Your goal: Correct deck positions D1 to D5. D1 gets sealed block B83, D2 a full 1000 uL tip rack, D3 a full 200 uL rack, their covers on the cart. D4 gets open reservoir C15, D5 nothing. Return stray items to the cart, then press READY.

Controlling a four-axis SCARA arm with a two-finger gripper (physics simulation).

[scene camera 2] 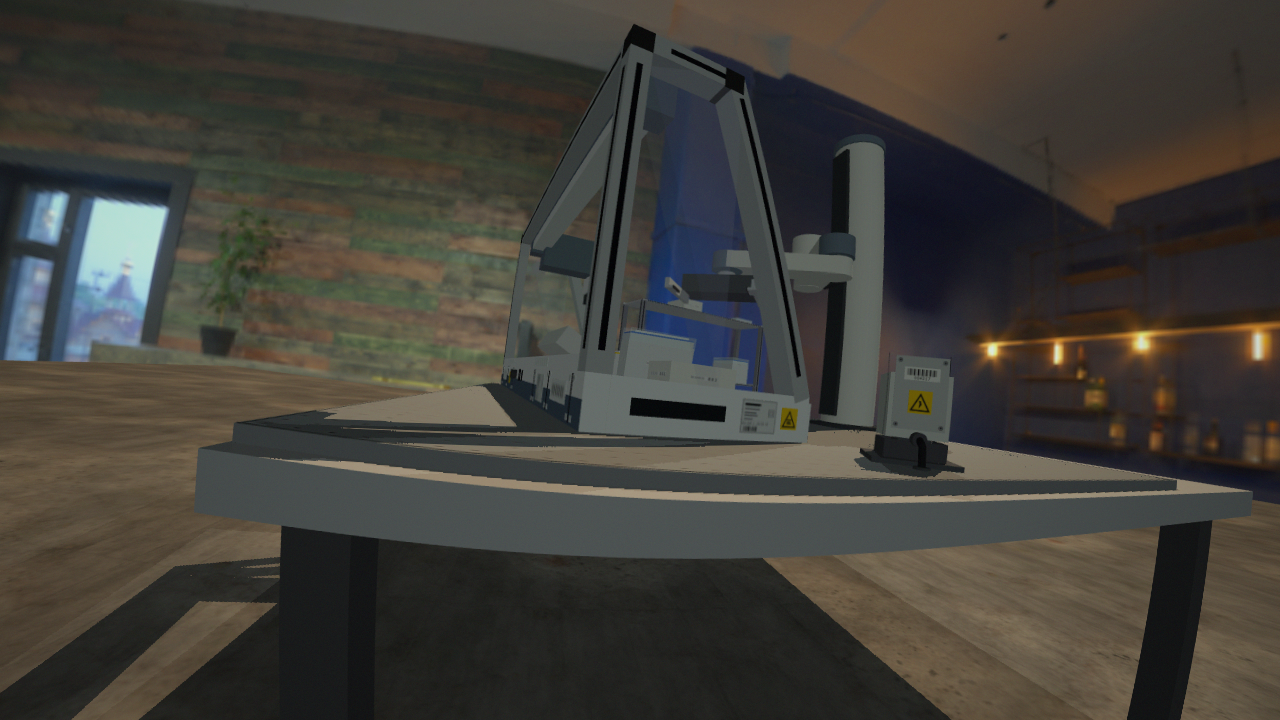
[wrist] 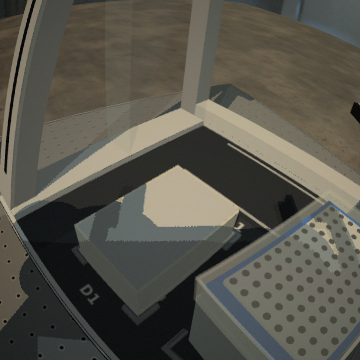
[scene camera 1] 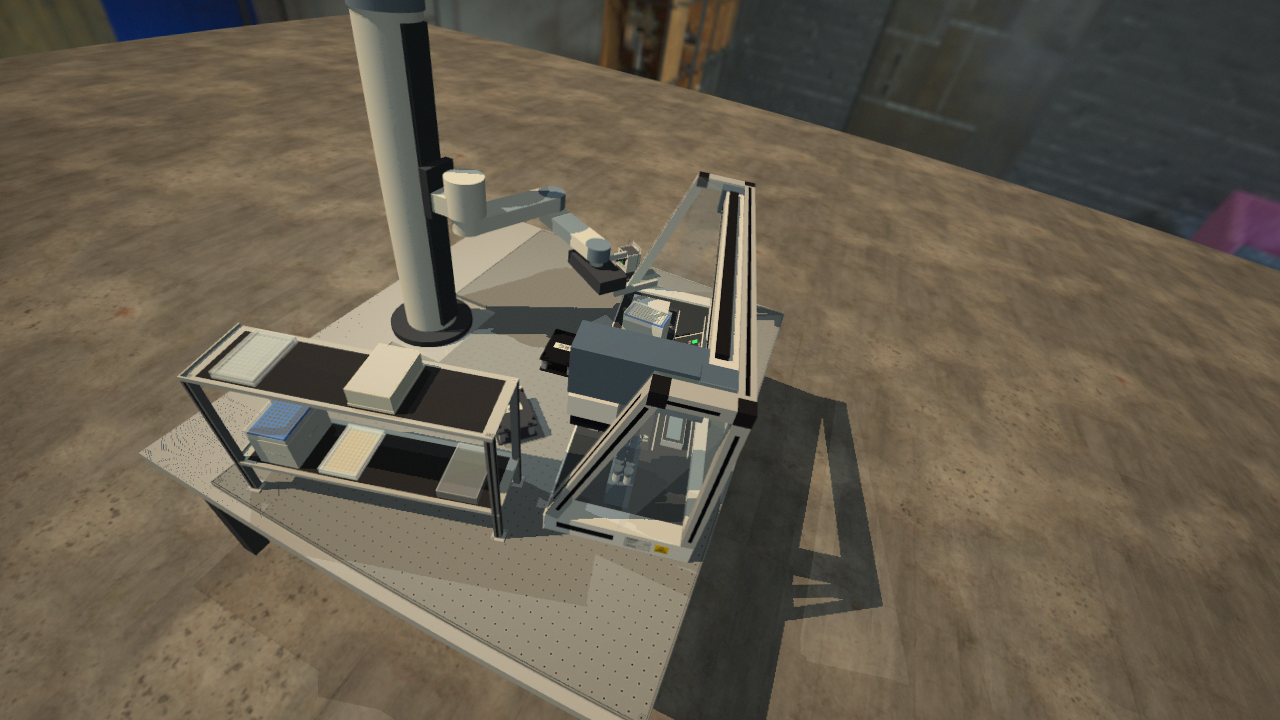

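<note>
A pale, plain-topped block (wrist: 160, 235) sits at D1 in the wrist view; no label is readable on it. Beside it a blue-edged tip rack (wrist: 300, 295) (scene camera 1: 646, 317) stands under a clear cover. My gripper (scene camera 1: 637, 284) is open and empty, above the deck's D1 end. The cart (scene camera 1: 494, 483) holds a pale plate (scene camera 1: 255, 358) and a white box (scene camera 1: 384, 376) on top. Below are a blue-topped rack (scene camera 1: 281, 422), a cream rack (scene camera 1: 353, 450) and a grey translucent tray (scene camera 1: 463, 471). D3 to D5 do not show clearly, and no READY button is readable.
The machine's grey head (scene camera 1: 626, 358) spans the deck beyond the tip rack. Slanted frame posts (wrist: 197, 55) and clear side panels stand around the deck. The arm's column (scene camera 1: 402, 179) rises behind the cart. A small box with a warning label (scene camera 2: 920, 398) stands on the table.
</note>
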